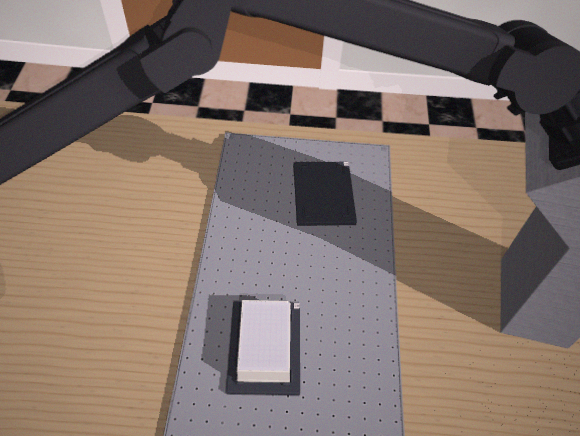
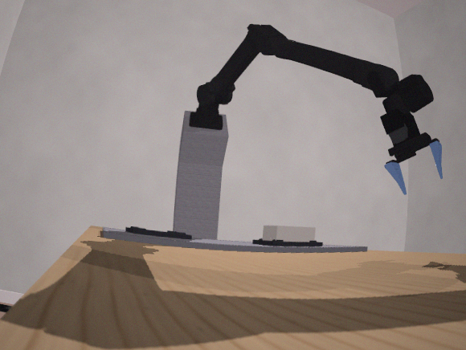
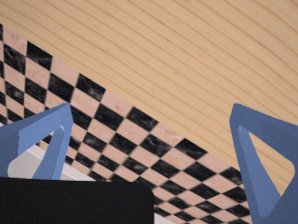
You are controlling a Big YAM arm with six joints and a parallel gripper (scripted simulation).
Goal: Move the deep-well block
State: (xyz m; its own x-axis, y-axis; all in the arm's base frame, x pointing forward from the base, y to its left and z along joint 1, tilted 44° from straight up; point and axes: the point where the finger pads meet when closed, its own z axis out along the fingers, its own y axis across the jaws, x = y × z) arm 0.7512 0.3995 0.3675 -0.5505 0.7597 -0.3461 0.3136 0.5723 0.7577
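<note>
The white deep-well block is 430 mm behind my hand, 180 mm to the right of it and 110 mm below it. From my hand the other things lie so: dark plate nest N2: 540 mm to the right, 450 mm behind, 140 mm below; then dark plate nest N1: 430 mm behind, 180 mm to the right, 140 mm below.
</note>
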